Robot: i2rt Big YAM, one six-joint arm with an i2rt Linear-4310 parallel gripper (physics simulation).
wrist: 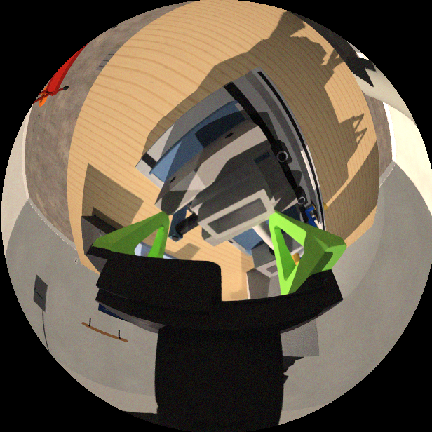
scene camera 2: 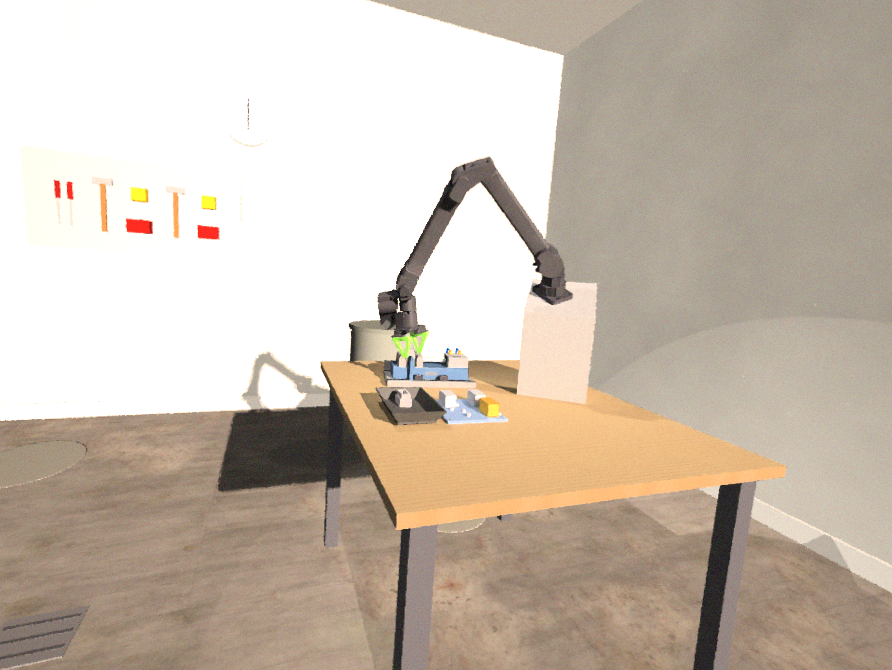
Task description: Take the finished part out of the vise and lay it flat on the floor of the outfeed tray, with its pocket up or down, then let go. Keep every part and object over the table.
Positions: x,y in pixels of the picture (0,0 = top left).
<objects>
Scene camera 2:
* my gripper: 412,355
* light blue plate: 456,416
</objects>
